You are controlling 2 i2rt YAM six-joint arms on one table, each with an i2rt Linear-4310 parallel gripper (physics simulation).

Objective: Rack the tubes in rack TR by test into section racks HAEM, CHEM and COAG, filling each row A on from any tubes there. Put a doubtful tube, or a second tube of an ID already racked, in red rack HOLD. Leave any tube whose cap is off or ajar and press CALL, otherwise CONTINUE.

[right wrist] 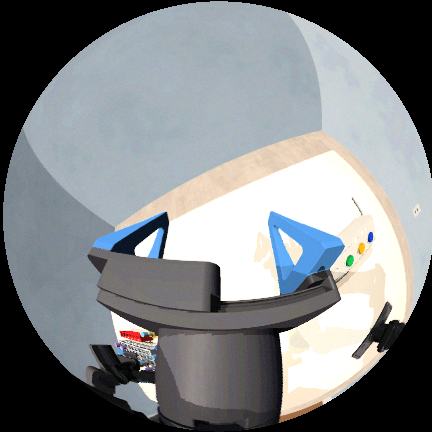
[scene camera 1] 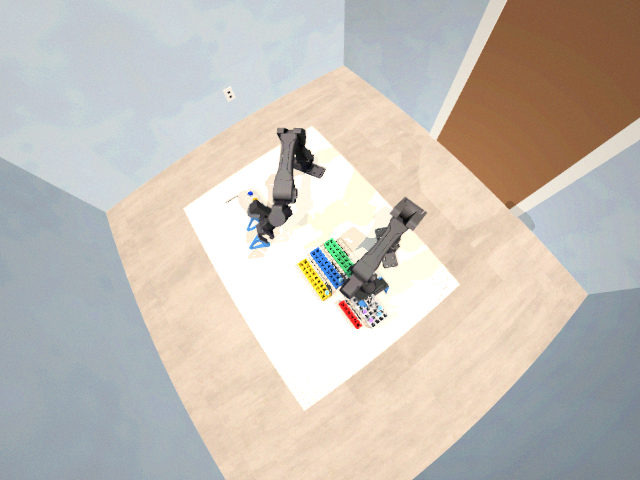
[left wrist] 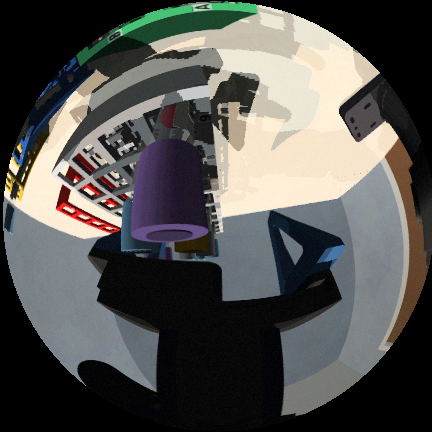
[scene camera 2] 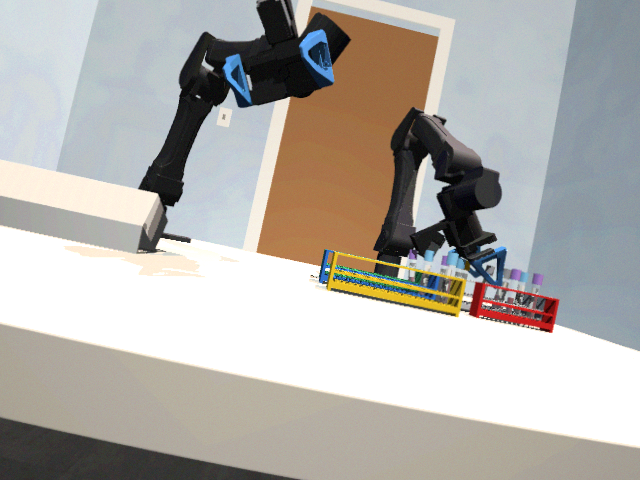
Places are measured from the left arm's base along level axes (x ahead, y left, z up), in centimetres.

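Where they show: left gripper, fingertip midpoint: (right wrist: 135, 362) (scene camera 1: 376, 299) (left wrist: 218, 216) (scene camera 2: 487, 282); right gripper, fingertip midpoint: (right wrist: 217, 216) (scene camera 1: 248, 239) (scene camera 2: 262, 63); right arm's base, origin of the base link: (scene camera 1: 307, 167).
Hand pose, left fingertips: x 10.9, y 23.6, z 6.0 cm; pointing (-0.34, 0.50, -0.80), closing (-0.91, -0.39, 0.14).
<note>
Each offset is from my left fingertips to the top centre of the thing.
The grey rack TR @(dx +4.3, dy +0.8, dz -0.3 cm) (scene camera 1: 383, 315) (left wrist: 120, 90) holds several tubes with purple and light-blue caps. My left gripper (scene camera 1: 372, 292) (scene camera 2: 475, 267) (left wrist: 219, 212) is open and low over its near end. A purple-capped tube @(dx +5.2, dy -8.3, dz +3.4 cm) (left wrist: 169, 189) stands upright in the rack, close under the wrist, between the fingers and nearer the picture's left one, which it hides. The red rack HOLD (scene camera 1: 349, 314) (scene camera 2: 510, 316) (left wrist: 66, 201) lies beside TR. The yellow rack (scene camera 1: 313, 278) (scene camera 2: 390, 288), blue rack @(dx +18.6, dy -17.8, dz -0.3 cm) (scene camera 1: 326, 268) and green rack @(dx +11.5, dy -21.1, dz -0.3 cm) (scene camera 1: 338, 256) (left wrist: 160, 24) lie side by side. My right gripper (scene camera 1: 256, 234) (scene camera 2: 280, 67) (right wrist: 219, 212) is open and empty, held high.
A white button box @(dx +49.4, dy -53.6, dz +2.4 cm) (right wrist: 358, 241) (scene camera 1: 244, 195) with green, yellow and blue buttons lies at the table's far side, near the right gripper. A grey box (scene camera 2: 113, 219) stands at the left in scene camera 2. A brown door (scene camera 2: 347, 143) is behind the table.
</note>
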